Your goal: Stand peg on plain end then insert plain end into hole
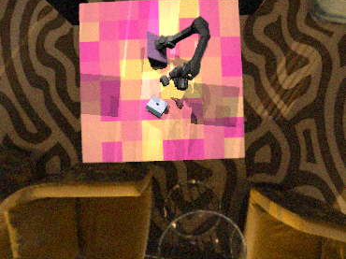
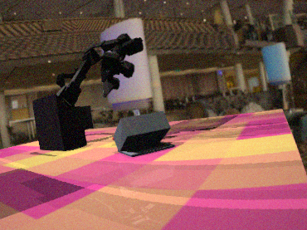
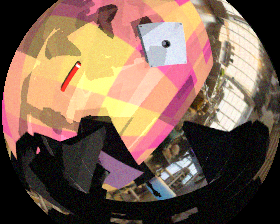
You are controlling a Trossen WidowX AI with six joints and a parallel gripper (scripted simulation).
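The red peg is 1 cm behind my gripper tip, 8 cm to the left of it and 19 cm below it. Round my gripper tip: grey sloped panel 17 cm ahead, 7 cm to the right, 15 cm below.
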